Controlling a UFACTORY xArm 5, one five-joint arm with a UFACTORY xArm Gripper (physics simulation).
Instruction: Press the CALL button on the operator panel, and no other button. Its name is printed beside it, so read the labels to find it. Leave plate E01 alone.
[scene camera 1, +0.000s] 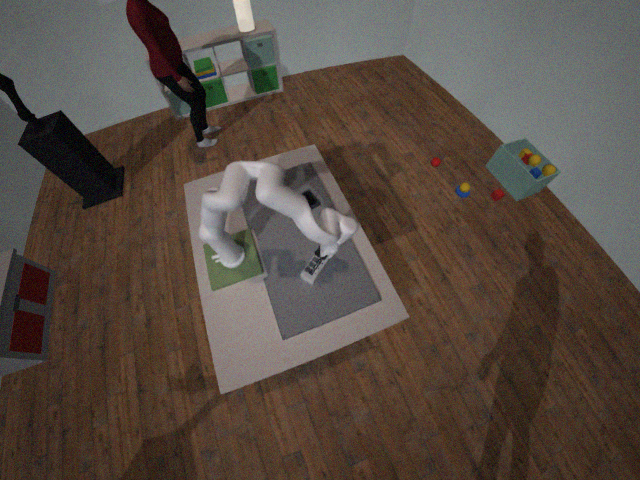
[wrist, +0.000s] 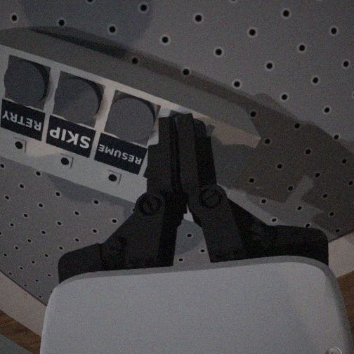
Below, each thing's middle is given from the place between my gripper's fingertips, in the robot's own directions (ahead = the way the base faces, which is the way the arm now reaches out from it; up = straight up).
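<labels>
You'd find the operator panel (wrist: 88, 153) 20 mm behind my hand, 40 mm to the right of it and 30 mm below it.
</labels>
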